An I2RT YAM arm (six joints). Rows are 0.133 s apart.
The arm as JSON. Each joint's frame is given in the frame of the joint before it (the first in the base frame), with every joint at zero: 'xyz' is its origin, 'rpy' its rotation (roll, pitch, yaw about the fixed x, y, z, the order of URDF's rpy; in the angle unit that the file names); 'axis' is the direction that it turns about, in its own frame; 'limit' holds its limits. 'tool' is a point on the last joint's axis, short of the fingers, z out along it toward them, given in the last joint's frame.
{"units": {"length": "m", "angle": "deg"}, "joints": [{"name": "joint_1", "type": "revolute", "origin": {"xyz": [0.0, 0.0, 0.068], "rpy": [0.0, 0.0, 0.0]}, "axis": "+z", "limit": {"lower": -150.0, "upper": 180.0}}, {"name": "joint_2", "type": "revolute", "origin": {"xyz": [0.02, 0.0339, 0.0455], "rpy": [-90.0, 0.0, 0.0]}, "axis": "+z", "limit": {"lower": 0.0, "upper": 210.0}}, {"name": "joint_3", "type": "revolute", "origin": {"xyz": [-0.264, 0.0, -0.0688], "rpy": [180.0, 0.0, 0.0]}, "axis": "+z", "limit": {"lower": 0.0, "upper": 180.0}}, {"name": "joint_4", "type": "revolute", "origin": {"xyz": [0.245, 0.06, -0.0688], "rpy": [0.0, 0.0, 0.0]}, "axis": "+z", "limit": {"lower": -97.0, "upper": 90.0}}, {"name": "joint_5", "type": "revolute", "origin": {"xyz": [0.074, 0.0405, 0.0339], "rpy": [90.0, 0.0, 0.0]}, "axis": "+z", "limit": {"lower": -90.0, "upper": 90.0}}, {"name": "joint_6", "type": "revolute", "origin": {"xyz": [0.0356, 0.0, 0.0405], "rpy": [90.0, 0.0, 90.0]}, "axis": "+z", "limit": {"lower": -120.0, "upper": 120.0}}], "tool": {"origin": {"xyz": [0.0, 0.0, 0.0], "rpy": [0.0, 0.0, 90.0]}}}
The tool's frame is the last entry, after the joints.
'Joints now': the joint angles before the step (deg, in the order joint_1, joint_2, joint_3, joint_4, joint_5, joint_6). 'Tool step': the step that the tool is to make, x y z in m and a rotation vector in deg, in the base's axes. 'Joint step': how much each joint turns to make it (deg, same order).
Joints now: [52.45, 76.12, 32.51, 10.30, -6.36, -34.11]
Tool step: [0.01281, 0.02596, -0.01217, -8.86, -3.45, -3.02]
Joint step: [2.17, 8.97, 6.12, -2.34, 8.92, -3.47]
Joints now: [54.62, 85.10, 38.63, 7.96, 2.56, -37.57]
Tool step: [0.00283, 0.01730, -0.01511, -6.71, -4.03, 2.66]
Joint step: [1.87, 5.99, 2.67, 0.54, 3.96, -5.99]
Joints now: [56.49, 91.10, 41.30, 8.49, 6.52, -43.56]
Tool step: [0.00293, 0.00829, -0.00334, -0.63, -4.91, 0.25]
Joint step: [0.74, 2.33, 0.36, 4.56, 3.24, -3.13]
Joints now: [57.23, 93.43, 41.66, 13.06, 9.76, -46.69]
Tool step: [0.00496, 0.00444, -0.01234, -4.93, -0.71, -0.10]
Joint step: [-0.08, 3.44, 1.59, -1.44, 2.13, -2.52]
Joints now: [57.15, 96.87, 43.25, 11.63, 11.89, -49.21]
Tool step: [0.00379, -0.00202, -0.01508, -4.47, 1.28, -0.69]
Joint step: [-0.65, 2.79, 0.52, -1.96, 0.99, -0.98]
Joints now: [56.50, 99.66, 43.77, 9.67, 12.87, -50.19]
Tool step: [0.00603, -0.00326, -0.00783, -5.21, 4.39, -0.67]
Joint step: [-1.30, 1.90, 2.57, -7.44, -0.94, -0.02]
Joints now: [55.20, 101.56, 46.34, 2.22, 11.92, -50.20]
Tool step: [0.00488, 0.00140, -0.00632, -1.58, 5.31, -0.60]
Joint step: [-0.87, 2.24, 2.62, -5.06, -2.97, 1.76]
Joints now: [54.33, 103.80, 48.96, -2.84, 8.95, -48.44]
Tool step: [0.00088, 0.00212, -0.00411, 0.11, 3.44, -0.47]
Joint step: [-0.15, 1.33, 1.24, -2.08, -2.28, 1.77]
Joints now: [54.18, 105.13, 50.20, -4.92, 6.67, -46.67]
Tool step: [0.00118, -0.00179, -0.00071, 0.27, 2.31, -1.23]
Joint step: [-0.49, 0.16, 0.40, -1.55, -1.40, 1.65]
